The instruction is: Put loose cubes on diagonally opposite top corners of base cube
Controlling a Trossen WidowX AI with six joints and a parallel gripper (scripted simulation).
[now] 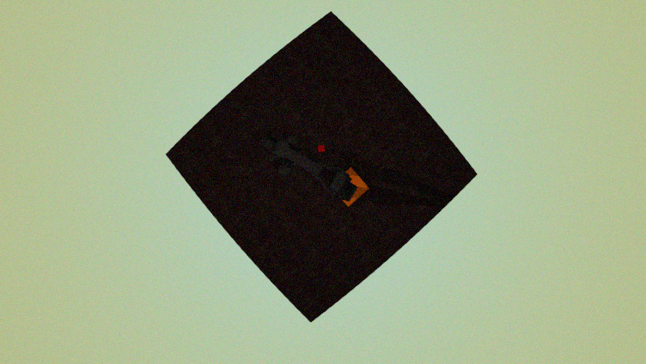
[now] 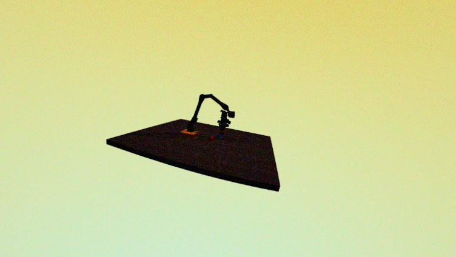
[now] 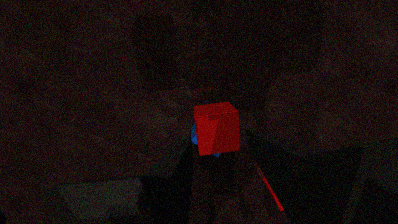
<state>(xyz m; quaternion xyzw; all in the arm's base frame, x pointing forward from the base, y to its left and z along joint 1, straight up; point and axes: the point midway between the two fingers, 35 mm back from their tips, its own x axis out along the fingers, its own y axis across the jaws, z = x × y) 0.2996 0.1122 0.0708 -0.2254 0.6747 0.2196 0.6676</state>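
Now: gripper tip 1 cm past the blue cube, 1 cm to the left of it and 5 cm above it.
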